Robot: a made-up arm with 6 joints. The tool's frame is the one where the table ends. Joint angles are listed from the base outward.
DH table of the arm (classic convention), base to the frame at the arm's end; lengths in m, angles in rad. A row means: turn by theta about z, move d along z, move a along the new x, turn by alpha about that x. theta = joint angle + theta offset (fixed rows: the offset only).
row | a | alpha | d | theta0
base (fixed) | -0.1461 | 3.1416 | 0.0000 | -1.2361
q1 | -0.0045 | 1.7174 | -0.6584 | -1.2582
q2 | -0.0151 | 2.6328 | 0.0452 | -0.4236
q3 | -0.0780 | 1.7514 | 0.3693 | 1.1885
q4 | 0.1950 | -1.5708 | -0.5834 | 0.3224
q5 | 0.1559 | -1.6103 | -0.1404 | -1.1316
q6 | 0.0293 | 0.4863 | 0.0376 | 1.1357
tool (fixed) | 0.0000 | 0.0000 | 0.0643 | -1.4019
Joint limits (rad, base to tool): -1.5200..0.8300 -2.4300..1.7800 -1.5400..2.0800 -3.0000..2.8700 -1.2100..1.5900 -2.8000..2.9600
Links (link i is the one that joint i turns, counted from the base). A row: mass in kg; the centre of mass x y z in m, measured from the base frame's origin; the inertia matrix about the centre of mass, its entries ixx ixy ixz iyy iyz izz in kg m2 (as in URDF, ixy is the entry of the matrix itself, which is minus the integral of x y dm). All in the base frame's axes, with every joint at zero. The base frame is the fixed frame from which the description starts. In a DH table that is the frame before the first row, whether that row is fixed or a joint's. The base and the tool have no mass.
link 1: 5.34; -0.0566 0.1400 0.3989; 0.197 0 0.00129 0.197 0.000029 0.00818
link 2: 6.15; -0.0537 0.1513 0.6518; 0.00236 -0.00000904 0 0.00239 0 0.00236
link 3: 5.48; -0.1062 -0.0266 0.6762; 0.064 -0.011 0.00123 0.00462 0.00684 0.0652
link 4: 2.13; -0.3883 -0.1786 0.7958; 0.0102 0.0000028 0.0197 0.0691 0 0.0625
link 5: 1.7; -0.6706 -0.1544 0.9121; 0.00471 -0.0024 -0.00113 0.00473 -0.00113 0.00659
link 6: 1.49; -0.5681 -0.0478 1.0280; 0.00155 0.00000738 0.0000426 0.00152 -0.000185 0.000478
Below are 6 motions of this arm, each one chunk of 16 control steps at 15 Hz.
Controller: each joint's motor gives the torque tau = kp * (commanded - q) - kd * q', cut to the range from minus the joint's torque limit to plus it. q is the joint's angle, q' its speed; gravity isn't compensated. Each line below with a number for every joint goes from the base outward.
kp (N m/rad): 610 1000 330 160 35 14
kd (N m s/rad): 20 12 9.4 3.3 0.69 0.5
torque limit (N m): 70 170 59 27 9.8 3.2
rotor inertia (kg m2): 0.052 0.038 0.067 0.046 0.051 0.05
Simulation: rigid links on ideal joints. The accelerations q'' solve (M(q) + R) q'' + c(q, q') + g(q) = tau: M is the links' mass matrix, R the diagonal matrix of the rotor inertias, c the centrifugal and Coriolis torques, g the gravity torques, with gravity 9.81 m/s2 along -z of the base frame. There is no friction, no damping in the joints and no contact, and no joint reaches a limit. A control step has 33 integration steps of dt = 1/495 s. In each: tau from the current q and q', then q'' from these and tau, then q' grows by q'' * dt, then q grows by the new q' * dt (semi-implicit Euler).
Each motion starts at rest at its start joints. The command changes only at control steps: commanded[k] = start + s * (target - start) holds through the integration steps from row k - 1 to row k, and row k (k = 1, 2, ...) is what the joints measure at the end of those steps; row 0 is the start. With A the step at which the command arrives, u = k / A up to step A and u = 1 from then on. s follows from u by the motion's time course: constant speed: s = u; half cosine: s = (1 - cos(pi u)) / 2; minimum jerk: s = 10 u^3 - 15 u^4 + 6 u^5; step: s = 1 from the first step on.
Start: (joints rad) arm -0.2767 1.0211 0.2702 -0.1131 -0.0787 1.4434
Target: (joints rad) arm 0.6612 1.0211 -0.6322 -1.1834 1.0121 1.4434
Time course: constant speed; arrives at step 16
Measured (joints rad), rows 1 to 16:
1: -0.2371 1.0215 0.2490 -0.1569 -0.0889 1.4343
2: -0.1656 1.0104 0.1972 -0.2708 -0.0591 1.4201
3: -0.0925 1.0017 0.1438 -0.3842 0.0274 1.4228
4: -0.0330 1.0014 0.0939 -0.4496 0.1196 1.4414
5: 0.0198 1.0079 0.0318 -0.4955 0.1933 1.4554
6: 0.0748 1.0152 -0.0441 -0.5515 0.2603 1.4500
7: 0.1321 1.0197 -0.1178 -0.6144 0.3305 1.4314
8: 0.1901 1.0205 -0.1788 -0.6766 0.3990 1.4172
9: 0.2491 1.0185 -0.2312 -0.7438 0.4625 1.4176
10: 0.3083 1.0157 -0.2817 -0.8173 0.5250 1.4278
11: 0.3671 1.0137 -0.3333 -0.8891 0.5910 1.4377
12: 0.4255 1.0135 -0.3886 -0.9550 0.6610 1.4412
13: 0.4836 1.0151 -0.4488 -1.0160 0.7320 1.4387
14: 0.5416 1.0177 -0.5120 -1.0737 0.8004 1.4338
15: 0.5997 1.0203 -0.5756 -1.1304 0.8660 1.4297
16: 0.6581 1.0223 -0.6375 -1.1886 0.9311 1.4277

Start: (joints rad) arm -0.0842 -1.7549 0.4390 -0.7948 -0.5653 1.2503
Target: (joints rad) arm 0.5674 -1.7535 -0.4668 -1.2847 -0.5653 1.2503
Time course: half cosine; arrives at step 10
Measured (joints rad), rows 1 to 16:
1: -0.0716 -1.7587 0.4112 -0.8005 -0.5635 1.2623
2: -0.0271 -1.7545 0.3429 -0.8384 -0.5513 1.2808
3: 0.0450 -1.7505 0.2377 -0.8917 -0.5500 1.2889
4: 0.1362 -1.7476 0.1066 -0.9598 -0.5601 1.2848
5: 0.2373 -1.7467 -0.0364 -1.0380 -0.5716 1.2771
6: 0.3389 -1.7474 -0.1765 -1.1170 -0.5778 1.2739
7: 0.4310 -1.7489 -0.3006 -1.1881 -0.5790 1.2765
8: 0.5045 -1.7508 -0.3976 -1.2434 -0.5776 1.2814
9: 0.5520 -1.7527 -0.4588 -1.2773 -0.5751 1.2846
10: 0.5687 -1.7544 -0.4784 -1.2861 -0.5729 1.2850
11: 0.5678 -1.7577 -0.4708 -1.2885 -0.5774 1.2829
12: 0.5671 -1.7623 -0.4581 -1.2999 -0.5929 1.2807
13: 0.5677 -1.7650 -0.4490 -1.3088 -0.6107 1.2806
14: 0.5676 -1.7644 -0.4480 -1.3089 -0.6172 1.2813
15: 0.5675 -1.7618 -0.4540 -1.3027 -0.6081 1.2813
16: 0.5673 -1.7594 -0.4614 -1.2956 -0.5917 1.2811

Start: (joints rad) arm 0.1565 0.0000 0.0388 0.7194 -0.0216 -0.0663
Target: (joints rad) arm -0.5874 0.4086 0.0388 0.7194 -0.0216 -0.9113
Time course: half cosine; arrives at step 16
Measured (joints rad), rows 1 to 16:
1: 0.1530 -0.0129 0.0575 0.7246 -0.0491 -0.0715
2: 0.1441 -0.0229 0.0997 0.7426 -0.0997 -0.1002
3: 0.1152 -0.0114 0.1253 0.7538 -0.1281 -0.1594
4: 0.0633 0.0252 0.1179 0.7546 -0.1165 -0.2301
5: -0.0032 0.0728 0.0929 0.7495 -0.0744 -0.2928
6: -0.0749 0.1175 0.0753 0.7453 -0.0412 -0.3480
7: -0.1471 0.1552 0.0756 0.7472 -0.0480 -0.4122
8: -0.2188 0.1895 0.0880 0.7541 -0.0812 -0.4964
9: -0.2905 0.2256 0.0996 0.7610 -0.1047 -0.5936
10: -0.3616 0.2650 0.1019 0.7641 -0.0998 -0.6856
11: -0.4296 0.3050 0.0953 0.7630 -0.0788 -0.7589
12: -0.4905 0.3405 0.0863 0.7592 -0.0665 -0.8120
13: -0.5399 0.3676 0.0807 0.7552 -0.0740 -0.8513
14: -0.5747 0.3849 0.0802 0.7527 -0.0904 -0.8829
15: -0.5939 0.3928 0.0832 0.7525 -0.0991 -0.9076
16: -0.5987 0.3931 0.0866 0.7538 -0.0957 -0.9217

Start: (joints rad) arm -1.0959 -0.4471 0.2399 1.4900 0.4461 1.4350
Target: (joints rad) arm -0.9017 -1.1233 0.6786 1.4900 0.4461 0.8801
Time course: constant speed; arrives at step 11
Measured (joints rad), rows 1 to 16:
1: -1.0802 -0.5221 0.2623 1.4672 0.4301 1.3957
2: -1.0313 -0.6250 0.3228 1.5155 0.4775 1.3504
3: -1.0176 -0.6916 0.3762 1.5444 0.6065 1.3243
4: -1.0291 -0.7348 0.4190 1.5356 0.6380 1.2757
5: -1.0205 -0.7984 0.4563 1.5337 0.5326 1.1962
6: -1.0020 -0.8596 0.4898 1.5275 0.4667 1.1251
7: -0.9804 -0.9143 0.5180 1.5088 0.4946 1.0770
8: -0.9536 -0.9751 0.5424 1.4894 0.5504 1.0438
9: -0.9300 -1.0339 0.5700 1.4731 0.5759 1.0135
10: -0.9117 -1.0920 0.6036 1.4645 0.5569 0.9720
11: -0.8982 -1.1514 0.6427 1.4630 0.5280 0.9168
12: -0.9146 -1.1363 0.6622 1.4975 0.5473 0.8898
13: -0.9177 -1.1397 0.6707 1.5087 0.5459 0.8699
14: -0.9179 -1.1402 0.6639 1.4966 0.5398 0.8731
15: -0.9078 -1.1357 0.6543 1.4828 0.5375 0.8914
16: -0.8972 -1.1334 0.6435 1.4667 0.5333 0.9073

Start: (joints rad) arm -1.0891 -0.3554 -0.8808 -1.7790 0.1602 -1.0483
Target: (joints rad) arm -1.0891 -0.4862 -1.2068 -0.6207 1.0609 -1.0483
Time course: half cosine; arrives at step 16
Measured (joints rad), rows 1 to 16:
1: -1.0882 -0.3735 -0.8627 -1.7761 0.1560 -1.0446
2: -1.0867 -0.3960 -0.8231 -1.7939 0.1645 -1.0306
3: -1.0905 -0.4168 -0.7914 -1.7822 0.1982 -1.0115
4: -1.0945 -0.4282 -0.7922 -1.7249 0.2469 -0.9983
5: -1.0933 -0.4311 -0.8300 -1.6226 0.3154 -1.0006
6: -1.0860 -0.4308 -0.8905 -1.4880 0.4146 -1.0163
7: -1.0790 -0.4322 -0.9553 -1.3468 0.5278 -1.0326
8: -1.0793 -0.4390 -1.0085 -1.2137 0.6174 -1.0398
9: -1.0857 -0.4522 -1.0435 -1.0952 0.6731 -1.0402
10: -1.0909 -0.4693 -1.0640 -0.9929 0.7246 -1.0415
11: -1.0911 -0.4858 -1.0789 -0.9037 0.8002 -1.0475
12: -1.0885 -0.4983 -1.0955 -0.8226 0.8933 -1.0566
13: -1.0876 -0.5059 -1.1157 -0.7485 0.9729 -1.0654
14: -1.0898 -0.5093 -1.1371 -0.6867 1.0153 -1.0707
15: -1.0933 -0.5097 -1.1556 -0.6459 1.0221 -1.0716
16: -1.0955 -0.5081 -1.1670 -0.6327 1.0102 -1.0687

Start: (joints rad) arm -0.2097 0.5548 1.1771 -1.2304 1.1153 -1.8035
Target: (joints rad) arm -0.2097 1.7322 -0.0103 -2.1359 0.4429 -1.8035
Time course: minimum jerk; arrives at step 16
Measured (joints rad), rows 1 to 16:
1: -0.2051 0.5488 1.1874 -1.2544 1.1374 -1.8012
2: -0.2029 0.5521 1.2090 -1.3148 1.1633 -1.8035
3: -0.2150 0.5833 1.2156 -1.3855 1.1475 -1.8194
4: -0.2319 0.6481 1.1800 -1.4549 1.0931 -1.8439
5: -0.2355 0.7420 1.0952 -1.5224 1.0290 -1.8583
6: -0.2232 0.8596 0.9646 -1.5946 0.9714 -1.8515
7: -0.2045 0.9949 0.8036 -1.6685 0.9106 -1.8282
8: -0.1922 1.1408 0.6314 -1.7416 0.8305 -1.8020
9: -0.1962 1.2891 0.4668 -1.8166 0.7299 -1.7859
10: -0.2138 1.4305 0.3217 -1.8988 0.6201 -1.7878
11: -0.2268 1.5511 0.1999 -1.9775 0.5144 -1.8032
12: -0.2259 1.6417 0.1029 -2.0346 0.4339 -1.8125
13: -0.2219 1.7036 0.0338 -2.0718 0.3918 -1.8042
14: -0.2209 1.7382 -0.0074 -2.0949 0.3740 -1.7904
15: -0.2195 1.7481 -0.0217 -2.1043 0.3648 -1.7843
16: -0.2160 1.7429 -0.0128 -2.1121 0.3632 -1.7840

